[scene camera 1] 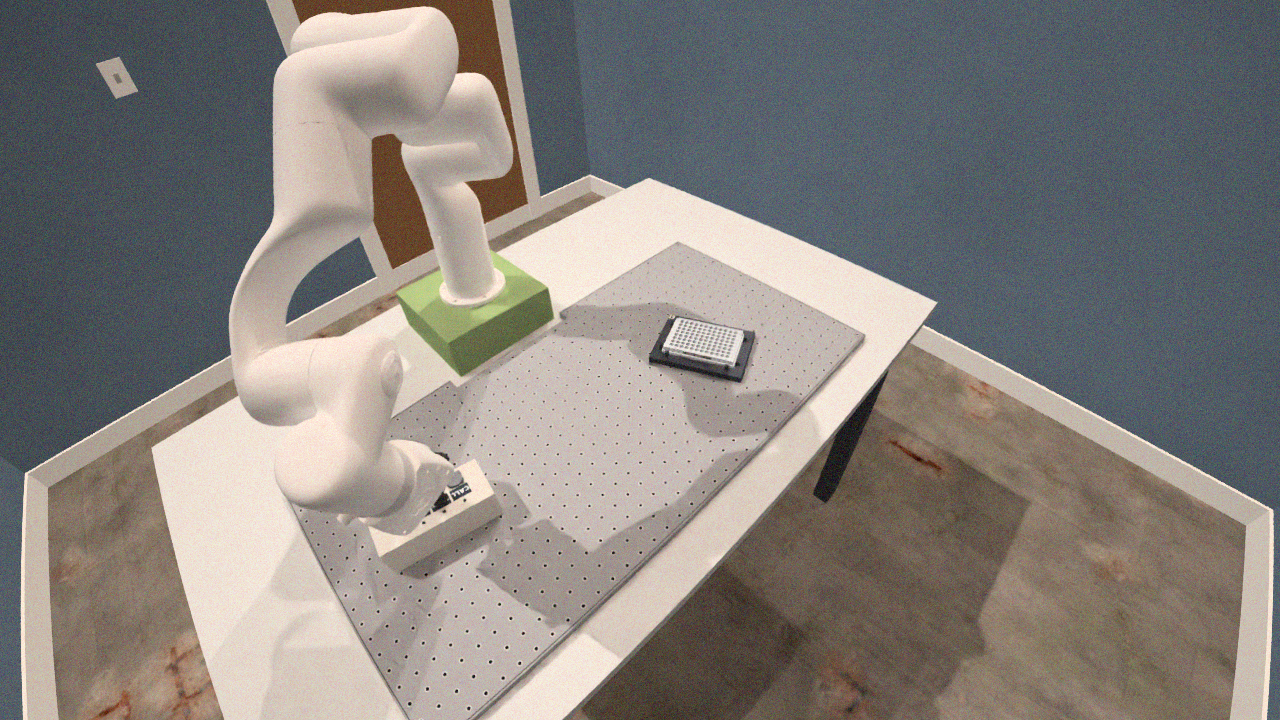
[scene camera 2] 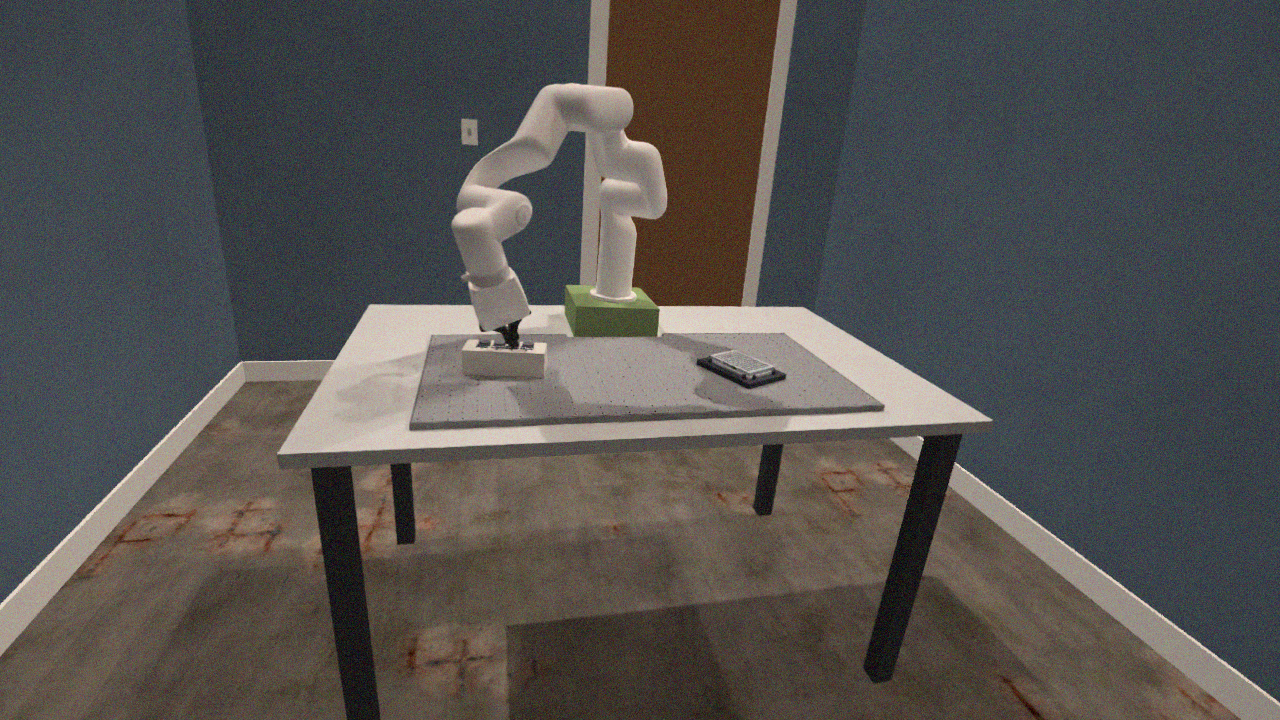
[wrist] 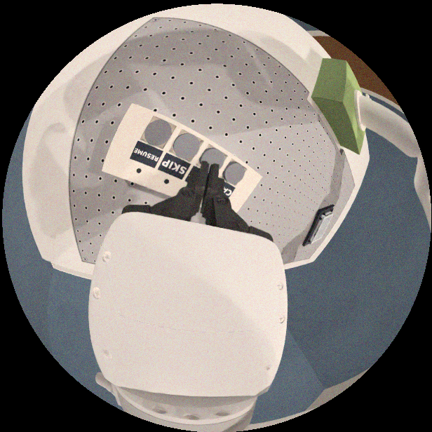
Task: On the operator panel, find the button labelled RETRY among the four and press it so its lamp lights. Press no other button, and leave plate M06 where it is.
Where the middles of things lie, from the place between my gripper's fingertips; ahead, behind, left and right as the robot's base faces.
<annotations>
I see my gripper 30 mm above the cream operator panel (scene camera 1: 470, 505) and 20 mm to the left of it. Also, from my hand: white plate (scene camera 1: 718, 345) (500 mm to the left, 40 mm below).
</annotations>
